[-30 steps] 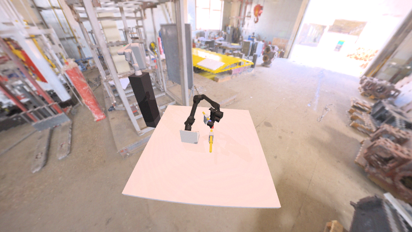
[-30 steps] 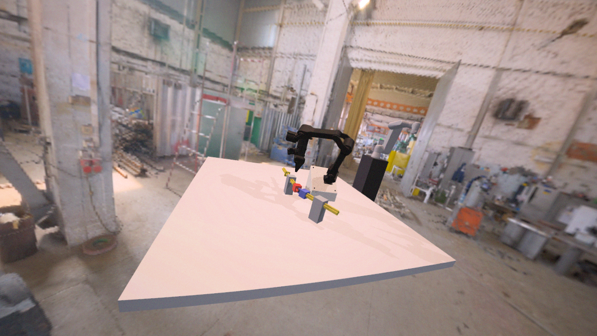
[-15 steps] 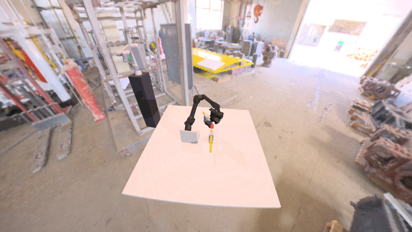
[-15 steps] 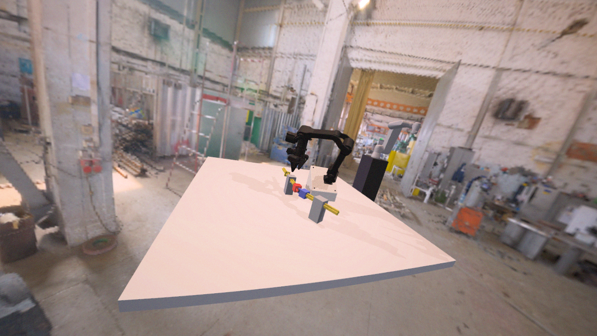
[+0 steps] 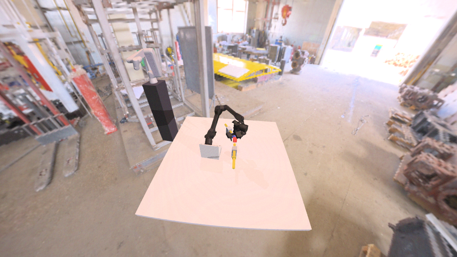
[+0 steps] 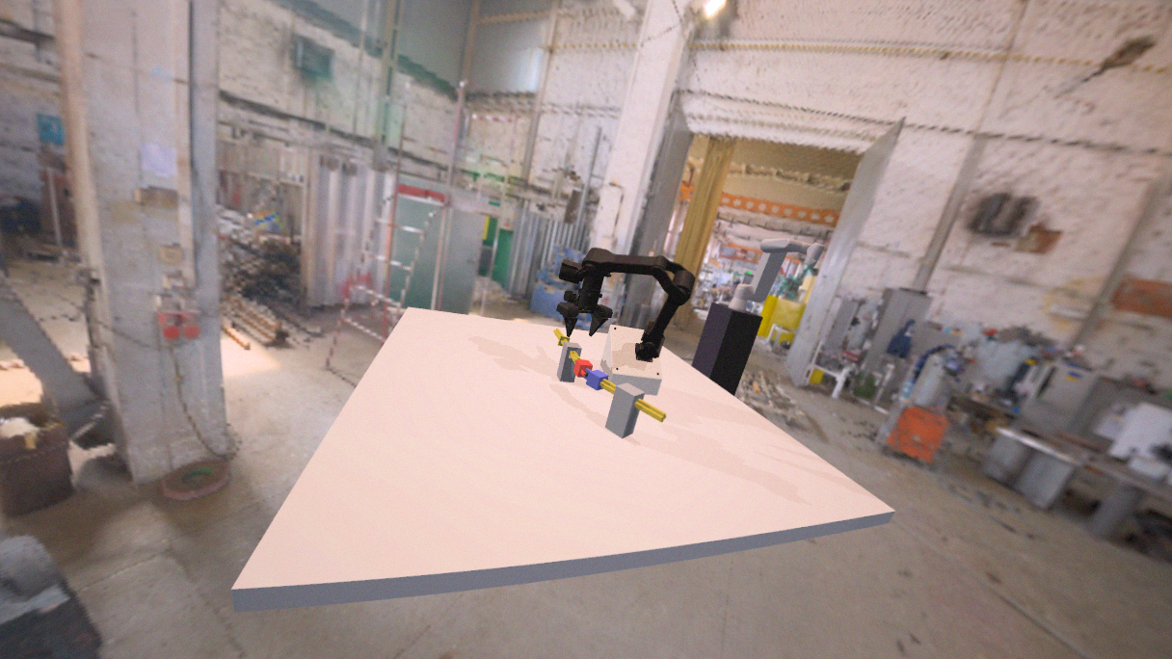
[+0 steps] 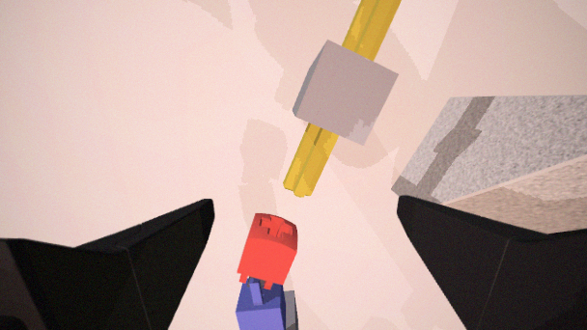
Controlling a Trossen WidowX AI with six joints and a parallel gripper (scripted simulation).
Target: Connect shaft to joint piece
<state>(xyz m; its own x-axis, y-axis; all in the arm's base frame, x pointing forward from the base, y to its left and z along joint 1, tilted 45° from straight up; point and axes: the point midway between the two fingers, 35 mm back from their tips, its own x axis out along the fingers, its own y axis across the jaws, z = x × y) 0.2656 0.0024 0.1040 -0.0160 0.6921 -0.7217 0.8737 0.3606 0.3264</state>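
Right now the red square joint piece is 1 cm behind my gripper tip, 8 cm to the left of it and 7 cm below it.
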